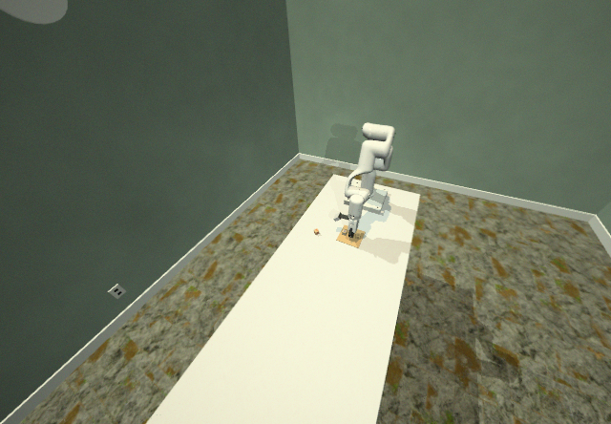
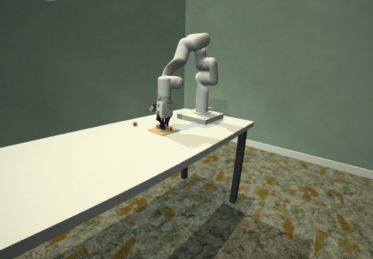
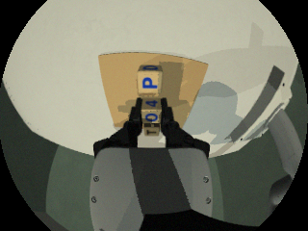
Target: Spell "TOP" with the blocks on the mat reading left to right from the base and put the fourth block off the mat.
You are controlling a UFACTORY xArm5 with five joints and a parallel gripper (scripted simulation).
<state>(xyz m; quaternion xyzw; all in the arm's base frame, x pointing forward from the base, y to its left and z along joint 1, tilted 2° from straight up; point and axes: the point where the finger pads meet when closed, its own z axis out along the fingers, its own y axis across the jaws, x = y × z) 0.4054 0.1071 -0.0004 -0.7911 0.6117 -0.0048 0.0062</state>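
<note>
The tan mat is 3 cm below my hand.
</note>
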